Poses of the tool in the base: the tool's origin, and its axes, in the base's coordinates. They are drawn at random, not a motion.
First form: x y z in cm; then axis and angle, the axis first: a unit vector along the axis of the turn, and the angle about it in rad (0 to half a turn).
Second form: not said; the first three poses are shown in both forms.
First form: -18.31 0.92 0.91 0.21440 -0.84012 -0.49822 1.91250
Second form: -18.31 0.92 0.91 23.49 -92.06 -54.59
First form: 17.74 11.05 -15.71 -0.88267 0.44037 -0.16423 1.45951
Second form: 17.74 11.05 -15.71 -73.81 36.83 -13.73
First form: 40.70 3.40 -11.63 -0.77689 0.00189 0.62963 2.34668
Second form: 40.70 3.40 -11.63 -104.46 0.25 84.66
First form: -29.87 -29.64 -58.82 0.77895 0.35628 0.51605 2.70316
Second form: -29.87 -29.64 -58.82 120.64 55.18 79.93
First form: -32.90 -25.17 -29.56 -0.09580 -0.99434 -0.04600 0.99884
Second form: -32.90 -25.17 -29.56 -5.48 -56.91 -2.63
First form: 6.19 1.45 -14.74 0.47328 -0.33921 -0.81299 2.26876
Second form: 6.19 1.45 -14.74 61.52 -44.09 -105.68
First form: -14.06 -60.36 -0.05 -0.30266 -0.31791 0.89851 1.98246
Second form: -14.06 -60.36 -0.05 -34.38 -36.11 102.06
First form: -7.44 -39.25 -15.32 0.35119 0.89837 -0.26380 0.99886
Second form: -7.44 -39.25 -15.32 20.10 51.41 -15.10
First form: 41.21 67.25 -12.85 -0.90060 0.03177 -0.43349 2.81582
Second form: 41.21 67.25 -12.85 -145.30 5.13 -69.94
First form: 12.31 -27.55 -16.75 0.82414 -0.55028 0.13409 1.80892
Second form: 12.31 -27.55 -16.75 85.42 -57.03 13.90
